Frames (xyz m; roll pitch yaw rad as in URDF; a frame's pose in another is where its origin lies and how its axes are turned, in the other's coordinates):
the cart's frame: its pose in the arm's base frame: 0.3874 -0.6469 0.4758 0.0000 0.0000 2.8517
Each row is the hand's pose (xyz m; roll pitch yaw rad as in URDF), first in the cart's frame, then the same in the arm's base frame.
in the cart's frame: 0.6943 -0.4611 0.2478 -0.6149 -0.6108 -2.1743
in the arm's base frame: -0.1461 -0.0066 0.7236 -0.6149 -0.6108 0.6774
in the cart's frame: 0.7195 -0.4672 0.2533 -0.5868 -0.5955 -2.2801
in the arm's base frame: -0.1685 0.0065 0.7291 -0.5868 -0.5955 0.5716
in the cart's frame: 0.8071 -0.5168 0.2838 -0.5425 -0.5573 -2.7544
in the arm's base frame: -0.2383 0.0790 0.7596 -0.5425 -0.5573 0.0973
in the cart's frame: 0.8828 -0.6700 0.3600 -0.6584 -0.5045 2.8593
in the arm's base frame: -0.2670 0.2475 0.8358 -0.6584 -0.5045 -0.5722
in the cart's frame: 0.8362 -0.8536 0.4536 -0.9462 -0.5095 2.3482
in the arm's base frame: -0.1699 0.4101 0.9294 -0.9462 -0.5095 -1.0833
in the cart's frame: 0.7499 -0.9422 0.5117 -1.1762 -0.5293 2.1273
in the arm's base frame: -0.0619 0.4703 0.9875 -1.1762 -0.5293 -1.3042
